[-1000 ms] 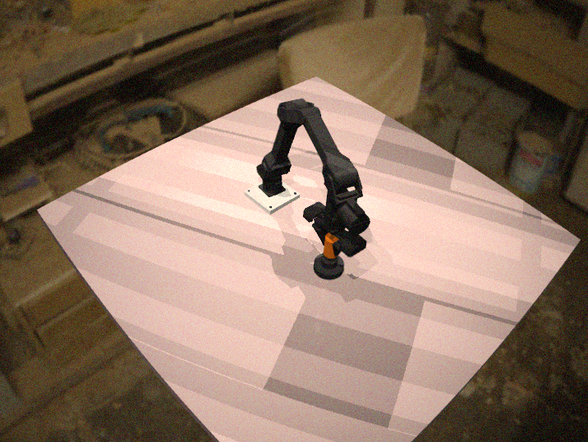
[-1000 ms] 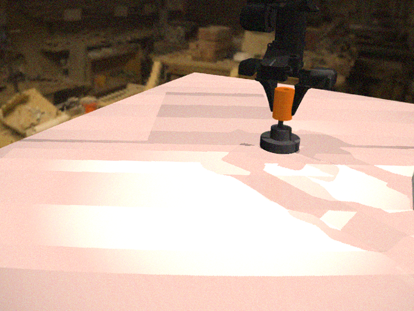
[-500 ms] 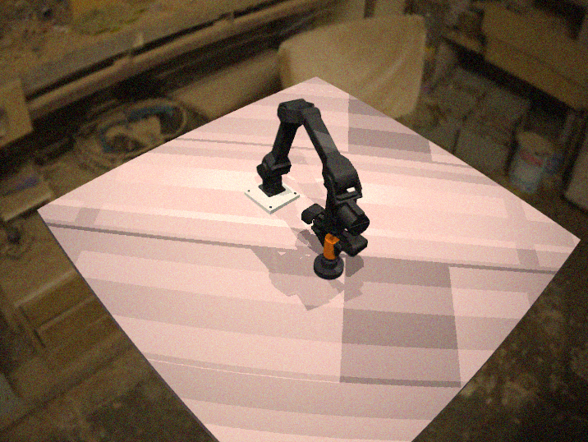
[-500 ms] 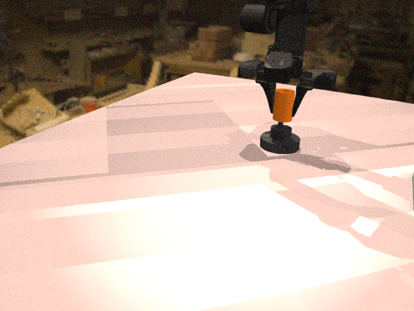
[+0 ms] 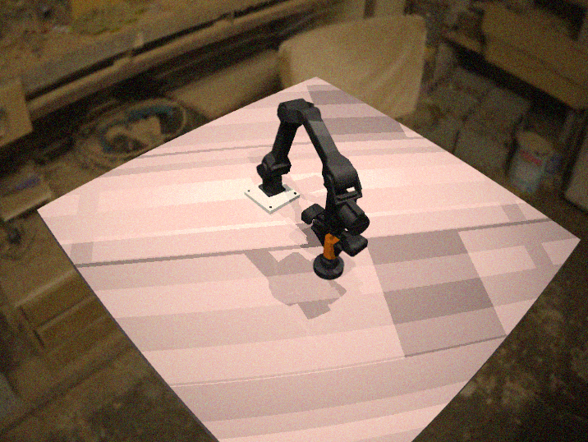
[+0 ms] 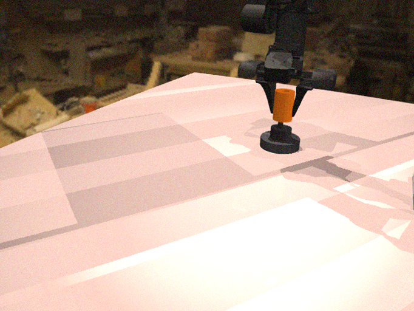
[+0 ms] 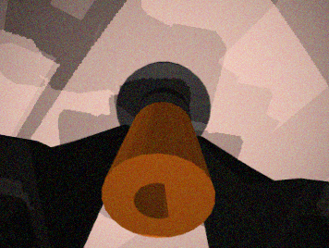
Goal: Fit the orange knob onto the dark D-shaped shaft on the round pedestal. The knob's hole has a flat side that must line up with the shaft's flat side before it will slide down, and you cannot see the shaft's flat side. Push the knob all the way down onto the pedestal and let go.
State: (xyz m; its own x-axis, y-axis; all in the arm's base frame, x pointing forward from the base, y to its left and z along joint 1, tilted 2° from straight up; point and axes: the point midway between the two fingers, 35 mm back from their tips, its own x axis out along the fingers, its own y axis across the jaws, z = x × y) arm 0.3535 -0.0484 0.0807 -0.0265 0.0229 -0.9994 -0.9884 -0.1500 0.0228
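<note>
My gripper tip is 2 cm below the orange knob. Round my gripper tip: pedestal 4 cm below.
</note>
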